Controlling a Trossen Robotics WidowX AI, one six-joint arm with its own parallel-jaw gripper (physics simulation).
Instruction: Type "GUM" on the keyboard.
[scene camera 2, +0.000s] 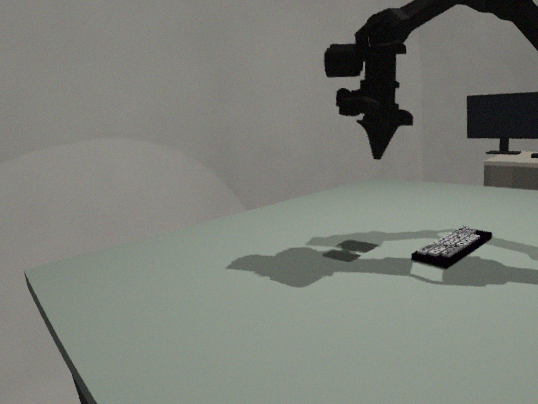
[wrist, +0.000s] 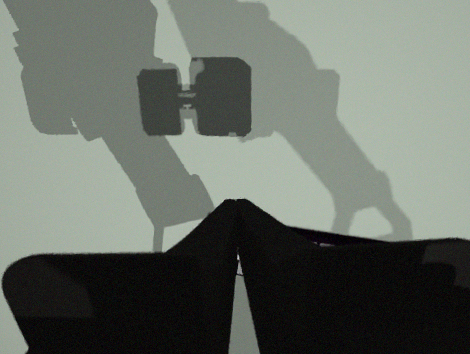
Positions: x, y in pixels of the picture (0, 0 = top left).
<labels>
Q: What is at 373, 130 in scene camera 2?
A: My gripper.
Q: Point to my gripper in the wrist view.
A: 235, 209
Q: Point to a black keyboard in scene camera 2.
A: At 446, 251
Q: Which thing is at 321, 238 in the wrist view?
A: A black keyboard.
</labels>
